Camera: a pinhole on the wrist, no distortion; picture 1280 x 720 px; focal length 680.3 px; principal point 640.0 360.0 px. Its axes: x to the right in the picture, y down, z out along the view. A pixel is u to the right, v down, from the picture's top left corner.
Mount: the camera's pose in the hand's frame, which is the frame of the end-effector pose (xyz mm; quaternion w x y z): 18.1 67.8 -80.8 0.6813 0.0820 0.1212 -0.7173
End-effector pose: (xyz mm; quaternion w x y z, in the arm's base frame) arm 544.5 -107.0 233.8 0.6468 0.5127 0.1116 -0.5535
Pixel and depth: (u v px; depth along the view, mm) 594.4 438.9 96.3
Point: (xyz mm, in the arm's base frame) 589.8 -143.8 239.9
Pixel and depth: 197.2 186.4 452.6
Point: 523.2 -451.5 596.1
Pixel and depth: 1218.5 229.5 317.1
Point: 234.1 -160.7 181.9
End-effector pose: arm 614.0 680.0 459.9 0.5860 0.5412 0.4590 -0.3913
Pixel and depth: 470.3 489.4 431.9
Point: 731.7 334.0 347.6
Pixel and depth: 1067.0 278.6 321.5
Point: 423.2 484.9 415.5
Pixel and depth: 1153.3 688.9 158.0
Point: 553.0 641.6 342.5
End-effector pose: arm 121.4 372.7 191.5 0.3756 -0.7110 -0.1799 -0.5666
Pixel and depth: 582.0 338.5 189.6
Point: 218.7 427.7 194.6
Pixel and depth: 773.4 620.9 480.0
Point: 300.1 696.1 426.9
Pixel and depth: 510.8 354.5 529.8
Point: 448.6 692.4 194.9
